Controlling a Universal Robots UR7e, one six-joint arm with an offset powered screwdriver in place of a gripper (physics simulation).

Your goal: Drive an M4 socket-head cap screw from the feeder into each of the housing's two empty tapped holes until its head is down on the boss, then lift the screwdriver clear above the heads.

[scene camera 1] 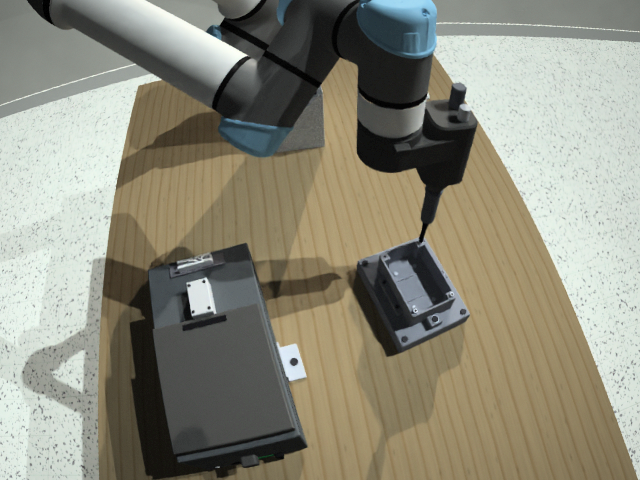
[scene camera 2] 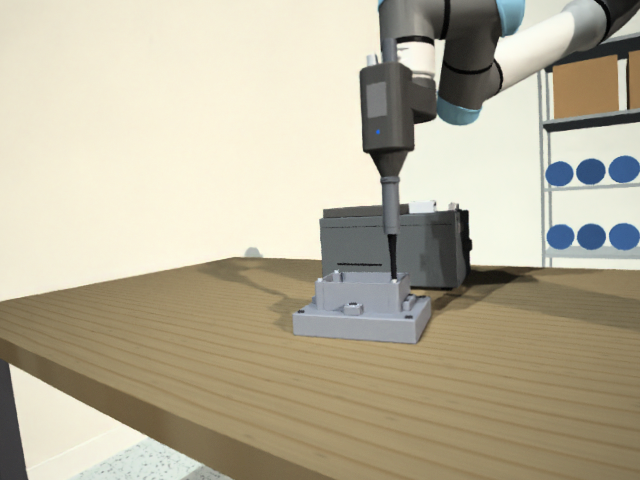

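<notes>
The grey housing [scene camera 1: 423, 335] [scene camera 2: 356, 328] stands on the wooden table with its open box facing up. My screwdriver [scene camera 1: 421, 239] [scene camera 2: 394, 277] is upright over it, its thin black bit reaching down to the corner boss at the back in scene camera 1, near right in scene camera 2. The bit's tip is at the boss top; a screw there is too small to tell. Bright screw heads [scene camera 1: 414, 310] [scene camera 1: 451, 294] show on two other corners. Another corner boss [scene camera 1: 385, 256] shows a small dark spot. The dark screw feeder [scene camera 1: 222, 382] [scene camera 2: 351, 248] stands apart from the housing.
A white tab [scene camera 1: 293, 362] with a dark round spot sticks out of the feeder's side towards the housing. A white block [scene camera 1: 200, 297] [scene camera 2: 422, 207] sits on the feeder's top. A grey block [scene camera 1: 310, 126] stands under the arm. A shelf rack [scene camera 2: 542, 155] stands behind.
</notes>
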